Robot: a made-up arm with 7 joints. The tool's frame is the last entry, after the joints.
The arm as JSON. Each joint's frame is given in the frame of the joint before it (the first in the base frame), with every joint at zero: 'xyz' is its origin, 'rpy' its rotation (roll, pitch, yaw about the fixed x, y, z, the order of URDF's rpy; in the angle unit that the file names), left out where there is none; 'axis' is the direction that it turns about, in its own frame. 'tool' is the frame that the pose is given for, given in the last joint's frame.
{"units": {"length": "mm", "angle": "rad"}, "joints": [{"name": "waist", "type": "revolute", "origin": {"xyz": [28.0, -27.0, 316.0], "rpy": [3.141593, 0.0, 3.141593]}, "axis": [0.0, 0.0, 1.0]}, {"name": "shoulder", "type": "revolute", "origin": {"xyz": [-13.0, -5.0, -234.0], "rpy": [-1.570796, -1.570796, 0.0]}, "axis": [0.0, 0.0, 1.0]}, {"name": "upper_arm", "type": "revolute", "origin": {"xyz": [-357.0, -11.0, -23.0], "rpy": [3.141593, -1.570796, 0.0]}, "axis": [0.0, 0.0, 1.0]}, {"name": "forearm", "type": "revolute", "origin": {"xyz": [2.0, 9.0, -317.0], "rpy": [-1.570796, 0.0, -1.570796]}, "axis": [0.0, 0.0, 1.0]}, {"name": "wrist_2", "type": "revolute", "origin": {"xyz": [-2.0, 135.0, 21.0], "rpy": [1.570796, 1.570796, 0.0]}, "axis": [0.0, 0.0, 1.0]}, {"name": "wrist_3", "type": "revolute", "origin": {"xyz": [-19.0, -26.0, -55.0], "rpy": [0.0, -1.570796, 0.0]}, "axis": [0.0, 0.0, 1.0]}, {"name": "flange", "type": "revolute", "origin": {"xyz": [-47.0, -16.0, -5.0], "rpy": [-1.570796, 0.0, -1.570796]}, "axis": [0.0, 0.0, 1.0]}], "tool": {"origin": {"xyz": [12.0, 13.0, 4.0], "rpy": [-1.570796, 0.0, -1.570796]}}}
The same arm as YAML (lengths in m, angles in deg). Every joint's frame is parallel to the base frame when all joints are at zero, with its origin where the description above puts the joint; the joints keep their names.
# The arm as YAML. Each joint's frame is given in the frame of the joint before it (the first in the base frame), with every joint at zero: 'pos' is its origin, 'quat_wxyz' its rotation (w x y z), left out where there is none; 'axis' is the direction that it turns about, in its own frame. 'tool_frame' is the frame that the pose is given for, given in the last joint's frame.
length_unit: m
angle_unit: deg
joints:
  - joint: waist
    pos: [0.028, -0.027, 0.316]
    axis: [0.0, 0.0, -1.0]
  - joint: shoulder
    pos: [0.013, -0.005, 0.234]
    axis: [0.0, 1.0, 0.0]
  - joint: upper_arm
    pos: [0.011, -0.023, 0.357]
    axis: [0.0, 0.0, -1.0]
  - joint: forearm
    pos: [0.009, 0.002, 0.317]
    axis: [0.0, 1.0, 0.0]
  - joint: wrist_2
    pos: [0.002, 0.021, 0.135]
    axis: [0.0, 0.0, -1.0]
  - joint: wrist_3
    pos: [0.026, 0.019, 0.055]
    axis: [0.0, 1.0, 0.0]
  - joint: flange
    pos: [0.016, -0.005, 0.047]
    axis: [0.0, 0.0, -1.0]
tool_frame:
  pos: [0.012, -0.013, -0.004]
  quat_wxyz: [0.5, 0.5, 0.5, 0.499999]

